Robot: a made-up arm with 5 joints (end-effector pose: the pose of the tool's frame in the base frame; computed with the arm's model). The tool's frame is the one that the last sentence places. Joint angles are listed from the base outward.
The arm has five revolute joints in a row. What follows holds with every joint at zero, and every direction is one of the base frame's. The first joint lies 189 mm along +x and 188 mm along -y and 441 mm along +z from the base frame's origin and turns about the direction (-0.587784, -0.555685, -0.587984), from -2.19 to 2.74 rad. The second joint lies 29 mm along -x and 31 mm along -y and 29 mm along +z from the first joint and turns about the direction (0.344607, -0.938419, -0.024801), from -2.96 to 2.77 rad. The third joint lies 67 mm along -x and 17 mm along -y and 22 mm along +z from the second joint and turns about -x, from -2.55 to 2.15 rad. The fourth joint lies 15 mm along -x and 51 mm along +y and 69 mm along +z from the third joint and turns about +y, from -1.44 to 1.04 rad. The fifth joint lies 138 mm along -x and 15 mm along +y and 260 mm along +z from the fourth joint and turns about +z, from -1.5 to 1.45 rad. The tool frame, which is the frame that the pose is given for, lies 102 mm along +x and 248 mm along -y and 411 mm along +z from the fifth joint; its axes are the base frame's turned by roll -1.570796, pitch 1.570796 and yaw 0 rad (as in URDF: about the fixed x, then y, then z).
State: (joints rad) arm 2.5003 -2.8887 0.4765 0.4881 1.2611
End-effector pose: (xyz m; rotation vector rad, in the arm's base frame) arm 0.1642 -0.8349 0.1908 0.9123 0.5276 1.4792
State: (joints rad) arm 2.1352 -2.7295 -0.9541 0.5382 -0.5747
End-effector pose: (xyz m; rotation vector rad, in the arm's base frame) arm -0.4320 -0.3552 0.9076 2.0418 0.7817 0.0393
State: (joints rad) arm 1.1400 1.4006 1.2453 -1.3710 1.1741
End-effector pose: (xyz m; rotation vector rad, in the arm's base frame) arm 0.4386 -0.1637 -0.2750 1.1115 -0.9879 1.8435
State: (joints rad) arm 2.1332 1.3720 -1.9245 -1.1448 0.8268
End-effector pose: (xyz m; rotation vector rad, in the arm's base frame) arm -0.0406 -0.9210 0.4729 2.2604 2.0256 0.2163
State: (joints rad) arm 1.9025 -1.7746 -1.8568 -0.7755 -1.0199
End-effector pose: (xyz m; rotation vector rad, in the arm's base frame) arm 0.0324 0.6773 0.5115 0.9744 -0.2260 -1.1423
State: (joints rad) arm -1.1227 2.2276 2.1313 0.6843 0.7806
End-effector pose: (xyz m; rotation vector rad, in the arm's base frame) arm 0.3997 -0.4962 1.0135 -0.4531 1.4790 1.2992
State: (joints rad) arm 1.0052 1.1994 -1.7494 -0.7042 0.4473
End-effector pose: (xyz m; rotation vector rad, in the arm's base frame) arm 0.1534 -0.9180 0.1628 -1.3959 -1.6259 0.3678
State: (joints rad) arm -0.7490 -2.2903 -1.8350 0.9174 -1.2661
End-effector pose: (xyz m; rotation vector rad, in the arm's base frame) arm 0.5872 -0.8777 0.1872 -1.1530 -1.7013 0.1050
